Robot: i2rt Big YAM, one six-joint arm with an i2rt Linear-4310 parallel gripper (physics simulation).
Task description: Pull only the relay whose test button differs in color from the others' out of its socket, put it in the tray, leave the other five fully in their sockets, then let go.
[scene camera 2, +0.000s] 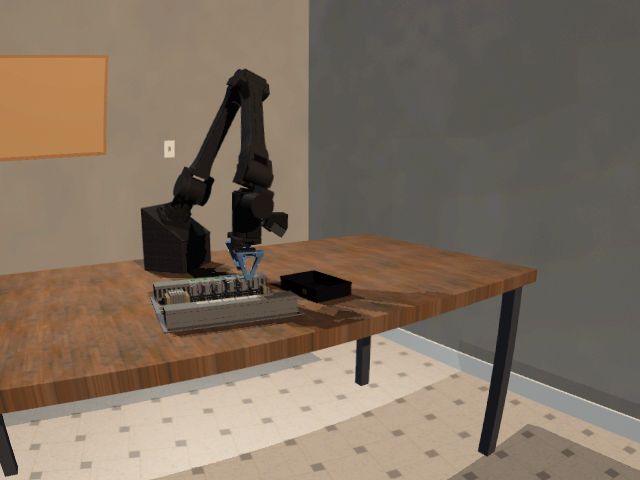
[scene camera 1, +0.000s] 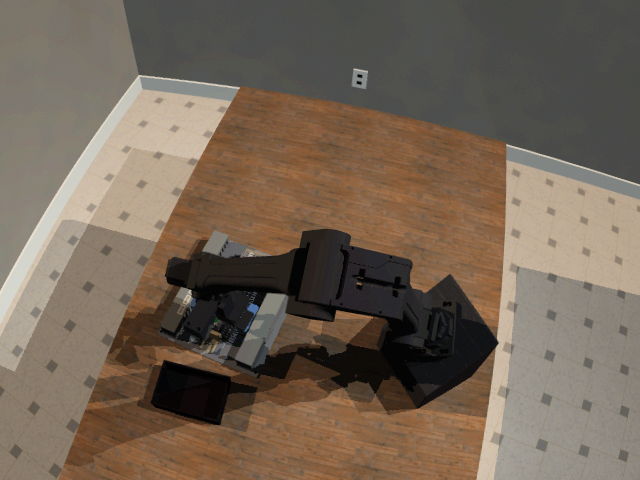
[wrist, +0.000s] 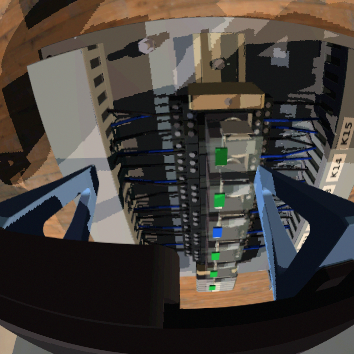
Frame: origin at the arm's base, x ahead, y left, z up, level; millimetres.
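Seen in the pictures: gripper, fingertip midpoint: [scene camera 2: 244, 274] [scene camera 1: 228, 320] [wrist: 175, 173]; arm's base at its link origin: [scene camera 2: 173, 220] [scene camera 1: 436, 328].
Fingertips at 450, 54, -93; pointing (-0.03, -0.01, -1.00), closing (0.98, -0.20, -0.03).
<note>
Offsets run from my fingertips to a thing's top centre, as dx, dy, dz. "spot": to the spot under its first point.
Six clear relays stand in a row of black sockets. The relay with the blue test button @(+26, -50, +7) [wrist: 217, 232] [scene camera 2: 229, 283] is third from the tan end block; the others show green buttons and look seated. My gripper [wrist: 175, 173] [scene camera 2: 246, 274] is open and empty, low over the tray end of the row. In the wrist view the row lies between the finger lines, much nearer the right finger, and the blue button is lower in the picture than the fingertips. The arm hides most of the gripper in scene camera 1. The black tray @(+38, +183, -27) [scene camera 1: 225, 404] [scene camera 2: 297, 290] stands beside the panel; no relay is visible in it.
Grey wiring ducts @(-77, -66, -20) [scene camera 1: 262, 330] [scene camera 2: 232, 314] [wrist: 65, 100] flank the relay row. The tan end block @(+36, +30, -22) [wrist: 227, 101] closes one end. Blue and black wires run from the sockets to the ducts. Labels such as K14 @(spot: +123, -33, -19) [wrist: 337, 169] and K15 [wrist: 346, 131] sit on one duct.
</note>
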